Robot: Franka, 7 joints.
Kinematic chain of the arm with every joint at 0, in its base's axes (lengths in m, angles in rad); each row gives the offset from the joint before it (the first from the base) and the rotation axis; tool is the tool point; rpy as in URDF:
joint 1: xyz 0 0 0.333 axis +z
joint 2: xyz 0 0 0 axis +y
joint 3: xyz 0 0 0.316 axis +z
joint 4: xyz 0.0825 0 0 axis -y
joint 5: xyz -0.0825 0 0.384 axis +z
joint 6: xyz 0 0 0 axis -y
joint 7: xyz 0.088 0 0 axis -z
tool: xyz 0 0 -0.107 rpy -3.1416 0 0
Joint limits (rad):
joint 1: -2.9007..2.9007
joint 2: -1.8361..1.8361
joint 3: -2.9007..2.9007
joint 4: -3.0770..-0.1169
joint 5: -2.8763..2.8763
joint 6: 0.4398..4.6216
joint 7: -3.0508..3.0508
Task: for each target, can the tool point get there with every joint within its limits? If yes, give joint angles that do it. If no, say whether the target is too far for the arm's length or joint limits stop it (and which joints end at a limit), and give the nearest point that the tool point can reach.
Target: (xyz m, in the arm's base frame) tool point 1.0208 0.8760 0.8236
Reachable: no: too far | nearest point 0.6116 0.5249 0.6270 | short by 0.574 m
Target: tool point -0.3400 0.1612 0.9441
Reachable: yes | joints 1.9504 -0.2160 0.7812 -1.0584 -0.9183 1.3120 -2.2586
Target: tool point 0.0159 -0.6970 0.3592
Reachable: yes | joints -1.9276 0.5093 0.4877 -1.7099 -1.9680 2.2105 -1.9812
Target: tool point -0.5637 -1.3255 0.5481
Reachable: no: too far | nearest point -0.3321 -0.7808 0.4597 | short by 0.598 m
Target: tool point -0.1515 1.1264 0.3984
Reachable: no: too far | nearest point -0.1142 0.8488 0.3823 | short by 0.281 m
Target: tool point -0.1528 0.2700 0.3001
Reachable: yes | joints -2.0147 0.2186 -1.9488 -2.5718 -0.5086 1.3121 -0.2952
